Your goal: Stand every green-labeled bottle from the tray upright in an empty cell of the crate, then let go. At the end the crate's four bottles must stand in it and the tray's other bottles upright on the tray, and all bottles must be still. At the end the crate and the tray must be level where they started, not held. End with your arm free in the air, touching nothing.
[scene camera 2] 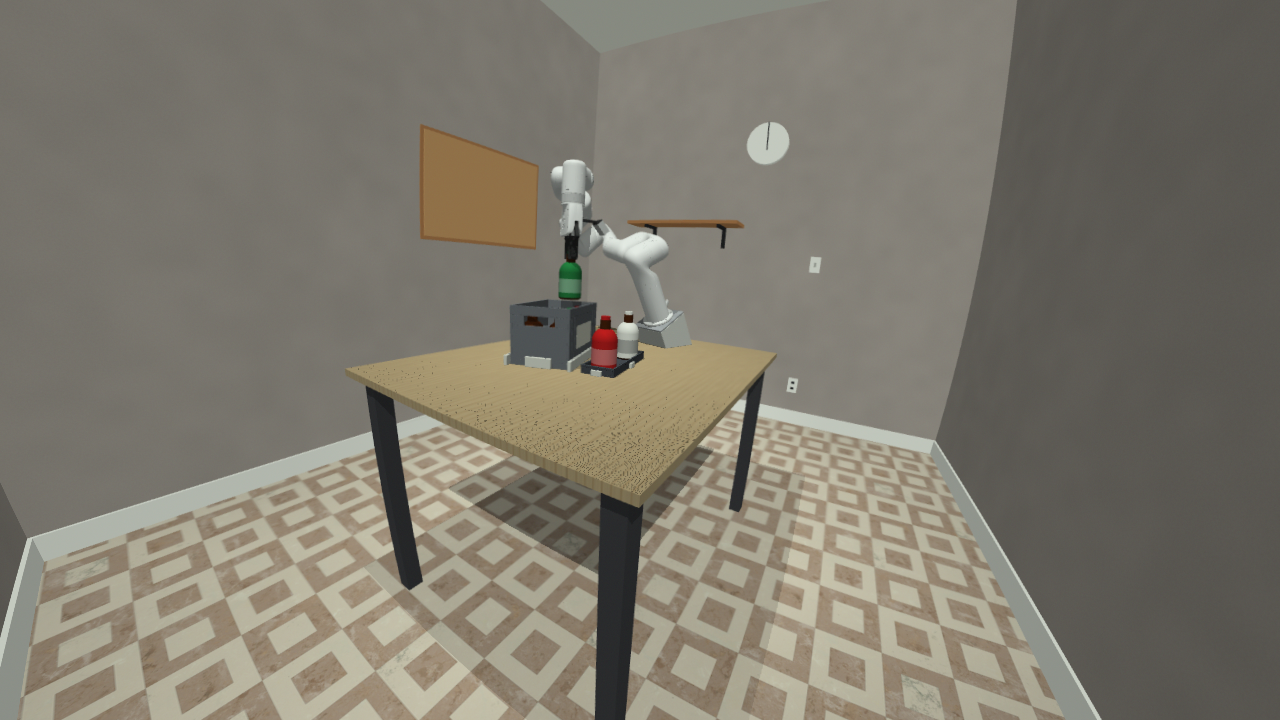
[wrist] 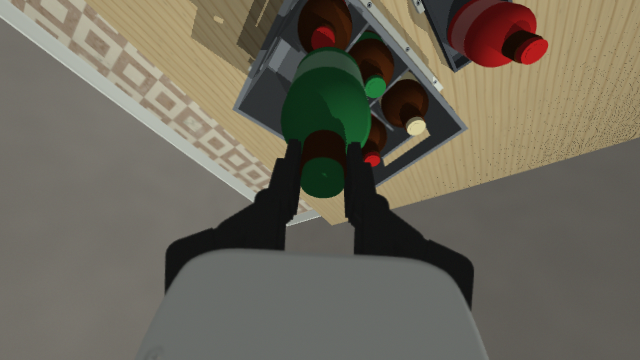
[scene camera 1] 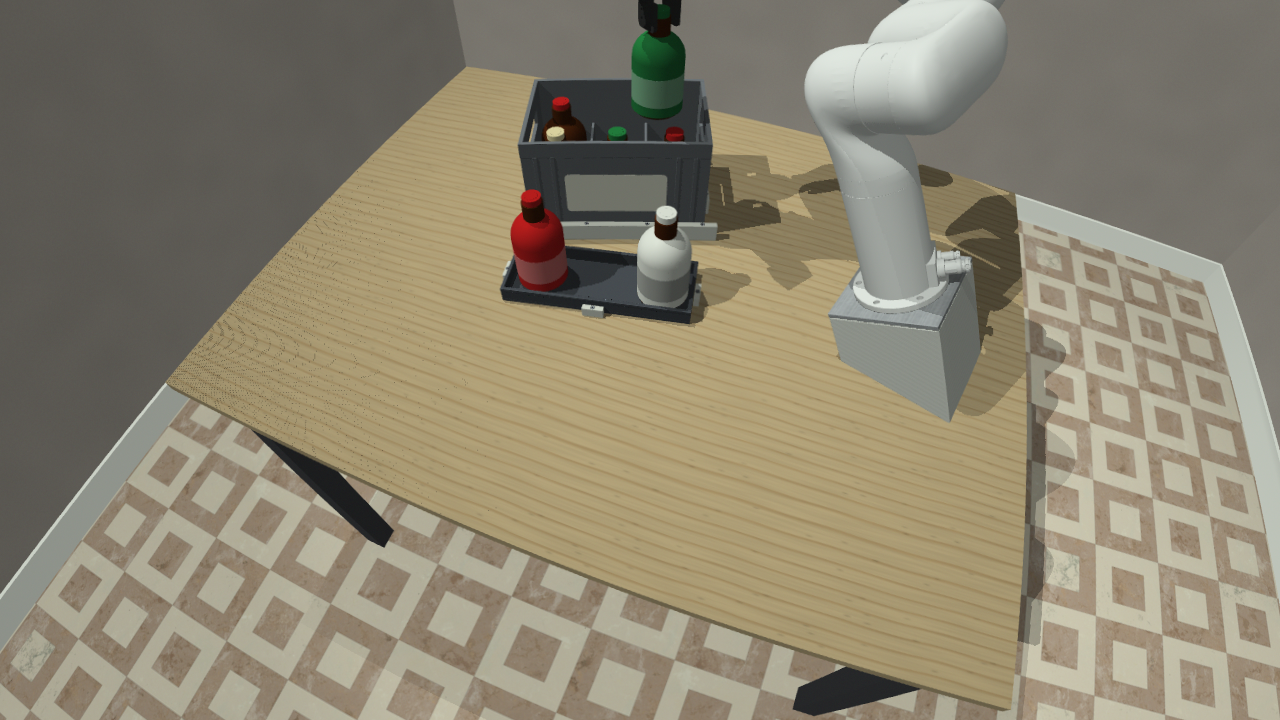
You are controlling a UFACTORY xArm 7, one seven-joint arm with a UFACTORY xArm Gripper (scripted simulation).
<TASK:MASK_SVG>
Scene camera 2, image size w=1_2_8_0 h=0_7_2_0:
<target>red bottle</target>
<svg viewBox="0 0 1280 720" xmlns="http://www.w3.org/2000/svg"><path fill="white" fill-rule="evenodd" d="M601 316L600 329L596 330L592 336L591 365L613 369L617 366L618 338L611 329L611 316Z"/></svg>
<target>white bottle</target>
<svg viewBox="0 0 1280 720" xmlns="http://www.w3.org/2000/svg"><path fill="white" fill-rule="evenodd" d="M632 311L625 311L624 322L617 328L617 358L628 360L638 354L639 329L633 323Z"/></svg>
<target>dark grey crate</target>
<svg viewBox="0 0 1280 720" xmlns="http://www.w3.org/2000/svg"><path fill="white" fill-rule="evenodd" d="M597 303L546 299L510 305L510 364L525 365L525 356L552 359L552 369L567 370L567 362L592 345L592 336L596 331ZM525 322L528 321L528 316L538 317L538 321L545 327L525 325Z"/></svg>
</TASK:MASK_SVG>
